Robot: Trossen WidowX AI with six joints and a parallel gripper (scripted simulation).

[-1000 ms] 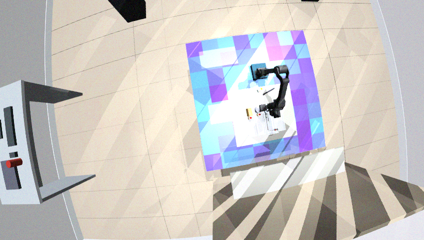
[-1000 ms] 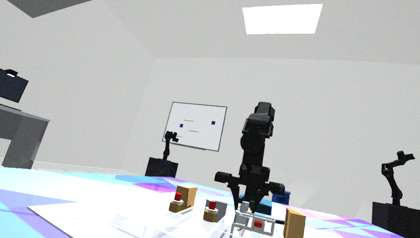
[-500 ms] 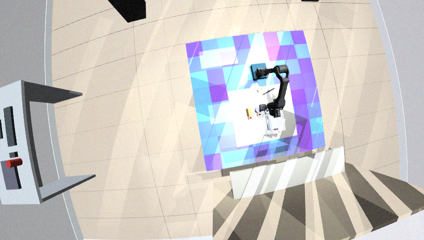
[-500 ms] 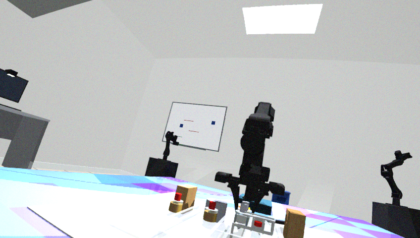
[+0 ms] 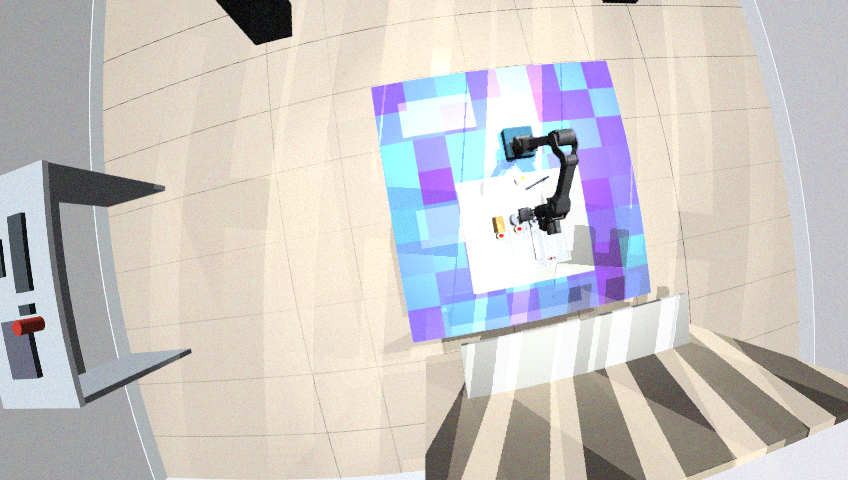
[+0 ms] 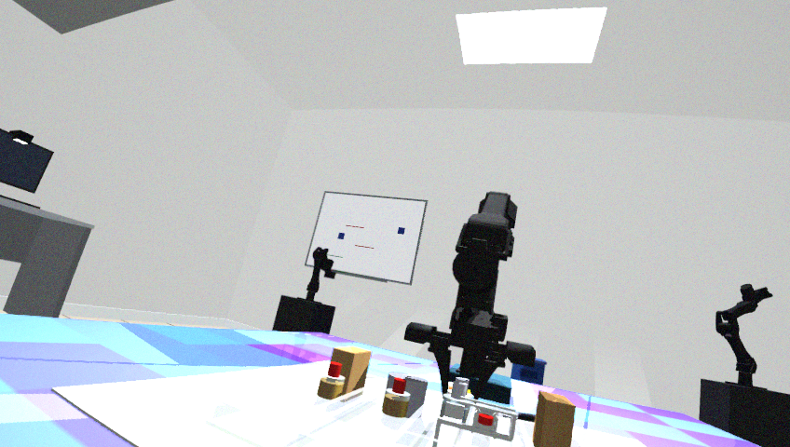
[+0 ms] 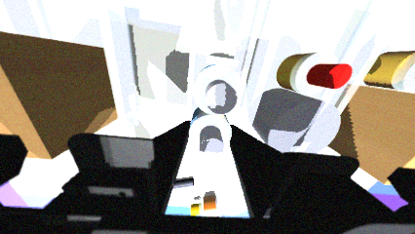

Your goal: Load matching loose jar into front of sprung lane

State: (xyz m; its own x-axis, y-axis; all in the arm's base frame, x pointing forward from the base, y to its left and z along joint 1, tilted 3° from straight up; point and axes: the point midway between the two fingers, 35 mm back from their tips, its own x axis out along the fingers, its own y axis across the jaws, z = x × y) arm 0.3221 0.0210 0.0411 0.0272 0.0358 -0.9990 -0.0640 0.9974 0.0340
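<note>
Now: gripper tip 80 mm to the left of the grey block, 20 mm short of it and 10 mm above it. Round my gripper tip: pusher lane 140 mm ahead, 30 mm to the left, 20 mm below; small red part 220 mm ahead, 50 mm to the left, 40 mm above.
</note>
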